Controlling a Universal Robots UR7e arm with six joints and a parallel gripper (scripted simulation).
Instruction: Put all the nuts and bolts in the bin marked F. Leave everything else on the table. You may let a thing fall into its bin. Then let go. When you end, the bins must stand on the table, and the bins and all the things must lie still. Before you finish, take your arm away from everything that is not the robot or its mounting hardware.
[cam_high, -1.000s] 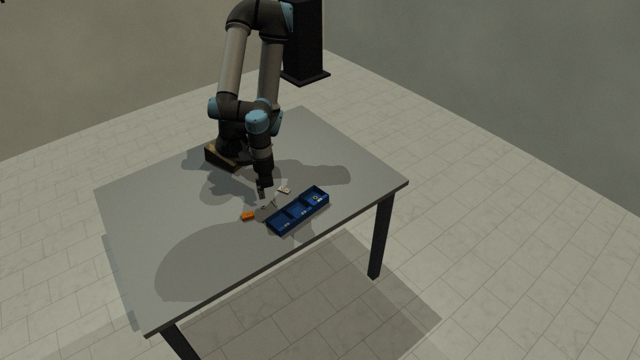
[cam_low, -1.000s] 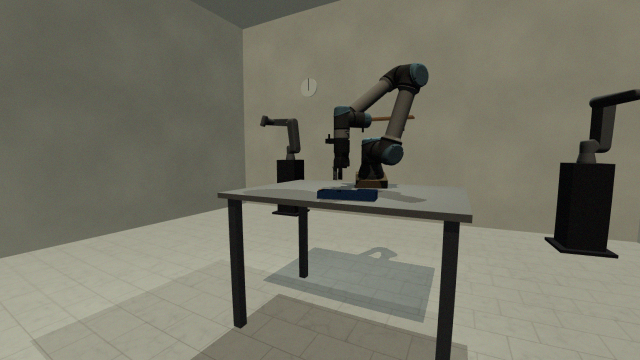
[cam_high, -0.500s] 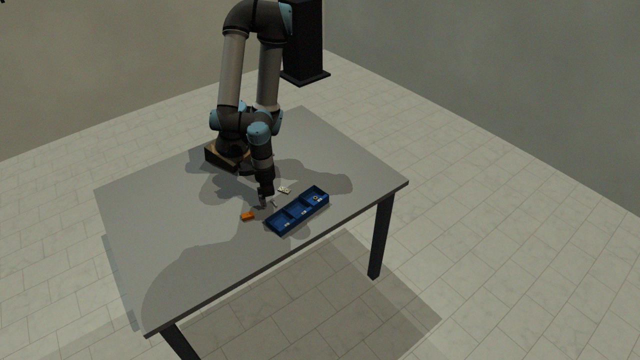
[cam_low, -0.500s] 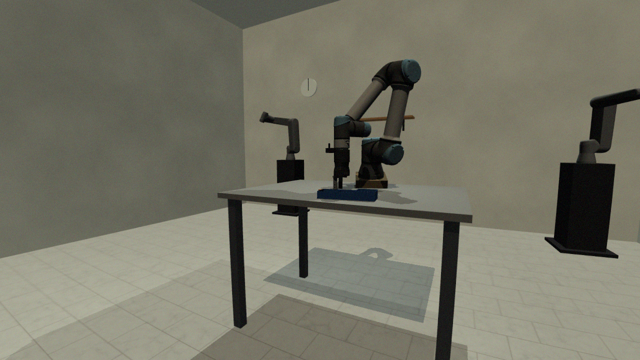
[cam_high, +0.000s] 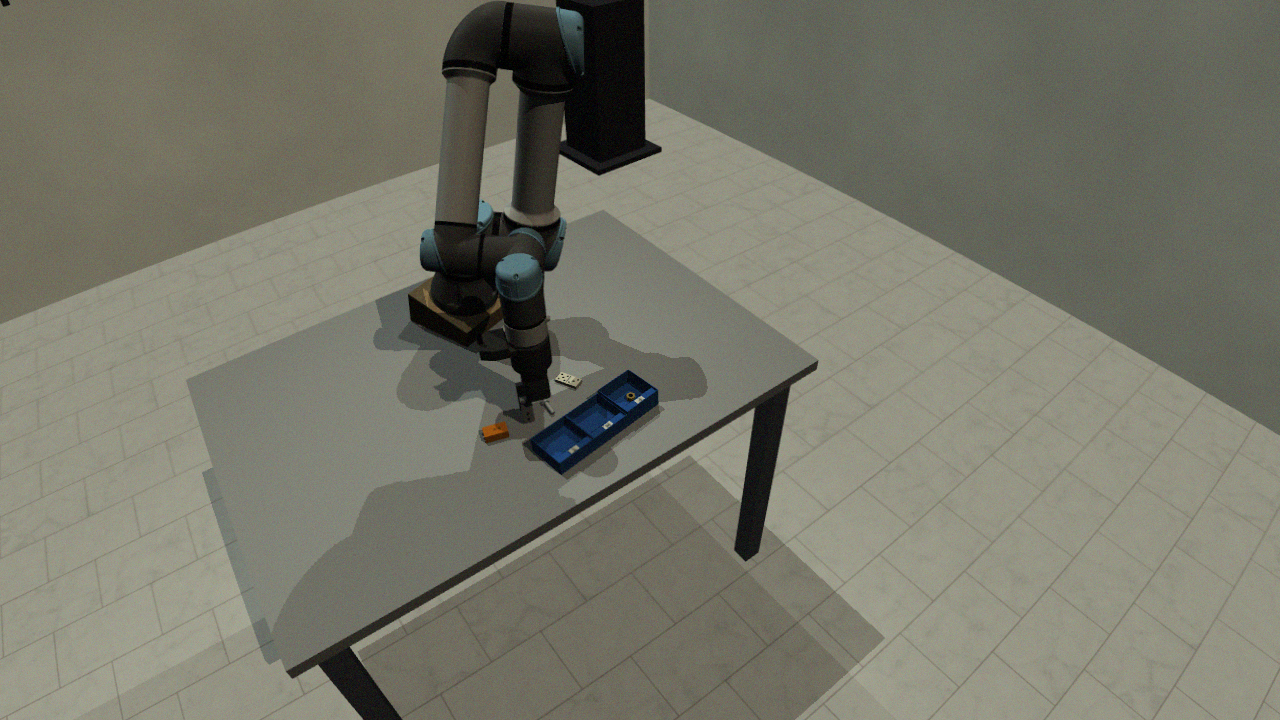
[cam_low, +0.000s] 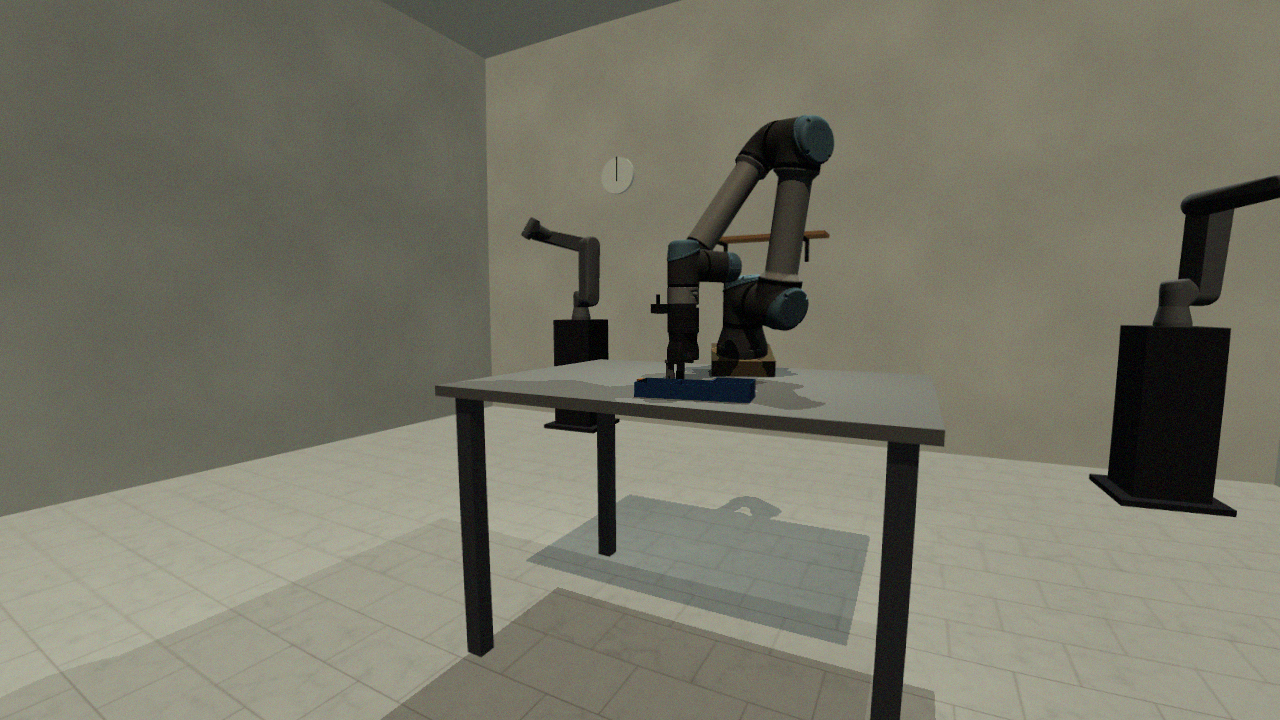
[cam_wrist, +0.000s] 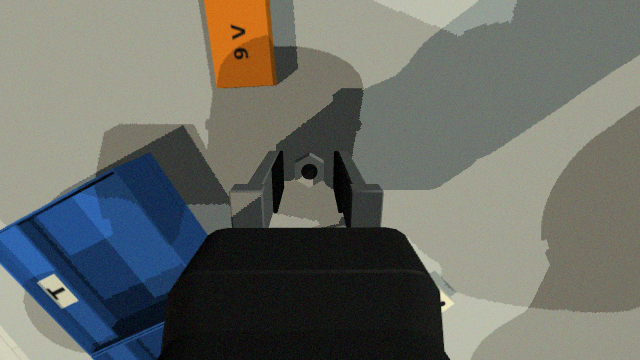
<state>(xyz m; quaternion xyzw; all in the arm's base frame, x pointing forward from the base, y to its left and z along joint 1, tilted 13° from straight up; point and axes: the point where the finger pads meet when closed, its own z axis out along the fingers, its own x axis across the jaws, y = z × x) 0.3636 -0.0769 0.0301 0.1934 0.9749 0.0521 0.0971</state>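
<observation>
My hand is 2 cm above the grey nut. Also, from my hand: grey bolt: 1 cm ahead, 4 cm to the left, 2 cm below; orange 9 V battery: 8 cm to the right, 1 cm below; white domino: 3 cm behind, 12 cm to the left, 2 cm below.
</observation>
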